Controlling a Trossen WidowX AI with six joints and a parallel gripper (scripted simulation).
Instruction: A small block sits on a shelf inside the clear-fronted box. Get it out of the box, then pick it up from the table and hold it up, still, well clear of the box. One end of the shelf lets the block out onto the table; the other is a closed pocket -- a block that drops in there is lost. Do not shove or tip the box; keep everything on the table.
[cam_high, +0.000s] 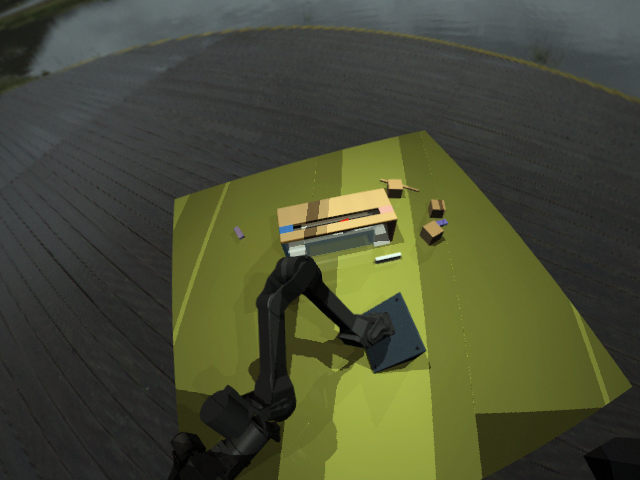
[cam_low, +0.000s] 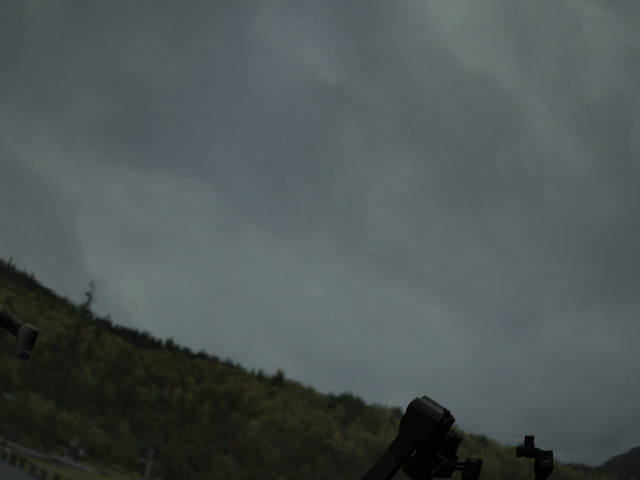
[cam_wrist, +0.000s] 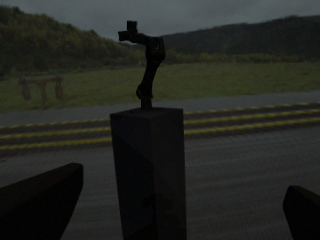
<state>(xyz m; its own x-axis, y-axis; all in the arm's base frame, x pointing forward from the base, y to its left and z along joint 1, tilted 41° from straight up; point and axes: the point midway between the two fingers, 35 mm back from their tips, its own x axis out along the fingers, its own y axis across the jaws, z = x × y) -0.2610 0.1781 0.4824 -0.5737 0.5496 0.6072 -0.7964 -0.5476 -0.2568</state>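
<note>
The tan box lies 630 mm ahead of my gripper tip, 450 mm to the right of it and 240 mm below it. The rest, counted from my gripper tip: red block 640 mm ahead, 480 mm to the right, 220 mm below.
</note>
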